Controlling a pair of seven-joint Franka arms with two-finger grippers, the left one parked.
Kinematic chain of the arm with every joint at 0, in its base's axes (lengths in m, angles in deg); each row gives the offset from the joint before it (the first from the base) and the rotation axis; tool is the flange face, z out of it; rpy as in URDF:
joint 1: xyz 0 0 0.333 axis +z
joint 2: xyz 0 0 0 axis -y
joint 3: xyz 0 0 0.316 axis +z
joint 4: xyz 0.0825 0 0 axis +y
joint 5: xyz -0.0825 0 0.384 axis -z
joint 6: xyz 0 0 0 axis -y
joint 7: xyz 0.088 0 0 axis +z
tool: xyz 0 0 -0.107 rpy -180 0 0
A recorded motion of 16 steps. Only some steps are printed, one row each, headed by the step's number.
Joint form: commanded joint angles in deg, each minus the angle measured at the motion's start. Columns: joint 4, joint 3, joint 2, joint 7, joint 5, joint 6, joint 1.
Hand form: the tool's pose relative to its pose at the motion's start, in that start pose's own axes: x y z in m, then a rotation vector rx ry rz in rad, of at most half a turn. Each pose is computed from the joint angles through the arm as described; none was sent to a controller.
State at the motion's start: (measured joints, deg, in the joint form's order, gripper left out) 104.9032 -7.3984 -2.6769 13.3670 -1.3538 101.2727 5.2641
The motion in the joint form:
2: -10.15 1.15 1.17 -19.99 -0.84 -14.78 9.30
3: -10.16 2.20 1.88 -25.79 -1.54 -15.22 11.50
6: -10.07 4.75 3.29 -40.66 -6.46 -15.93 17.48
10: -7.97 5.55 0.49 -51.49 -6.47 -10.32 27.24
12: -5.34 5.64 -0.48 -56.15 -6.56 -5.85 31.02
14: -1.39 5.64 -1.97 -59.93 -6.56 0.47 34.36
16: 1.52 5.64 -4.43 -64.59 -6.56 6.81 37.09
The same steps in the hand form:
2: -0.0078 -0.1073 -0.0702 -0.0036 -0.0656 0.1628
3: -0.0120 -0.1397 -0.0748 -0.0005 -0.0635 0.2067
6: -0.0298 -0.2290 -0.0819 0.0570 -0.0821 0.3127
10: -0.0341 -0.3288 -0.0402 0.0254 -0.0818 0.3318
12: -0.0390 -0.3648 -0.0128 0.0207 -0.0719 0.3555
14: -0.0422 -0.3948 0.0279 0.0167 -0.0594 0.3771
16: -0.0424 -0.4202 0.0694 0.0151 -0.0444 0.4241

